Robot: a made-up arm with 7 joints.
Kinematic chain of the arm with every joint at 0, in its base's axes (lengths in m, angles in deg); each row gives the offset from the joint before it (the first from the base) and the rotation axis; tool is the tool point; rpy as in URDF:
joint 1: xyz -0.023 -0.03 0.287 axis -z
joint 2: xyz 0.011 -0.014 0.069 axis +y
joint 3: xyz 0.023 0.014 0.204 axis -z
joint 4: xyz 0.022 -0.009 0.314 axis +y
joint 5: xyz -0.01 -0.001 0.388 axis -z
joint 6: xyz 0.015 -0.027 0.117 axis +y
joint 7: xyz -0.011 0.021 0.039 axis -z
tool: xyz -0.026 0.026 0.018 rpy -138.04 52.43 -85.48
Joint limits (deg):
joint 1: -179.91..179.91
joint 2: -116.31..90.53
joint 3: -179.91..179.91
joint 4: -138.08..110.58
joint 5: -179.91..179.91
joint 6: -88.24..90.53
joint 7: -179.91..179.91
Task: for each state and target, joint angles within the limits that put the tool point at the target. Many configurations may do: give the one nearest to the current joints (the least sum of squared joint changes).
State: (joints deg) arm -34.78 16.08 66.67 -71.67 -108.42 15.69 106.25
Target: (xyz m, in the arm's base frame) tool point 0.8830 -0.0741 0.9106
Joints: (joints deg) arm 14.32 57.44 73.75 -17.93 -103.94 10.65 108.97
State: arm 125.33 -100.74 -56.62 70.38 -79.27 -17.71 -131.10
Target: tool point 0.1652 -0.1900 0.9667
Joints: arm 139.52 -61.53 -30.11 106.25 -79.03 -19.09 -130.24
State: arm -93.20 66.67 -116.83 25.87 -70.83 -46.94 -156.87
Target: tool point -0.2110 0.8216 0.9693
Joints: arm -89.50 55.79 -118.75 16.71 -70.58 -42.97 -159.61
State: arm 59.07 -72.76 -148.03 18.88 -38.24 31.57 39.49
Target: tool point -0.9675 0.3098 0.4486
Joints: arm 16.00 -65.68 -163.18 36.88 -37.19 38.13 44.44
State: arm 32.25 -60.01 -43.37 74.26 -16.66 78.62 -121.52
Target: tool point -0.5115 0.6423 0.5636
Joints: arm 19.74 -96.93 -63.12 66.54 -19.37 80.53 -122.52
